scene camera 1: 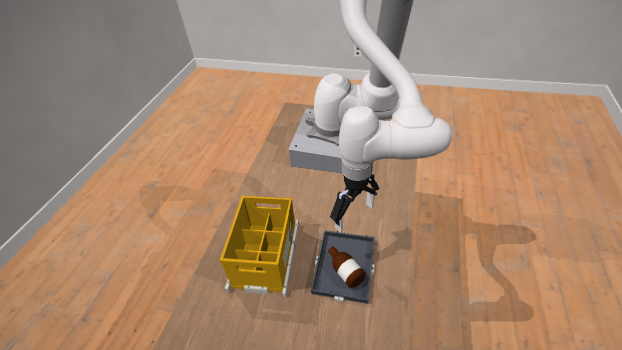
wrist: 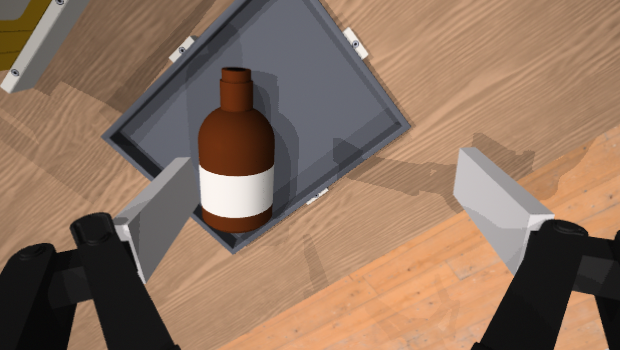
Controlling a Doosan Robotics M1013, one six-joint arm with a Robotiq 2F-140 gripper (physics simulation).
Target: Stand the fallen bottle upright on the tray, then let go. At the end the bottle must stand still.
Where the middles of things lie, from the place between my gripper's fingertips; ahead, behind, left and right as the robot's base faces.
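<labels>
With the brown bottle (scene camera 1: 348, 269), my hand is 15 cm above it, 1 cm to the right of it and 10 cm short of it. The dark grey tray (scene camera 1: 326, 282) is 18 cm below my hand and 8 cm ahead of it. I see that the yellow crate (scene camera 1: 256, 253) is 10 cm below my hand, and that the crate is also 15 cm ahead of my hand and 29 cm to the right of it.
</labels>
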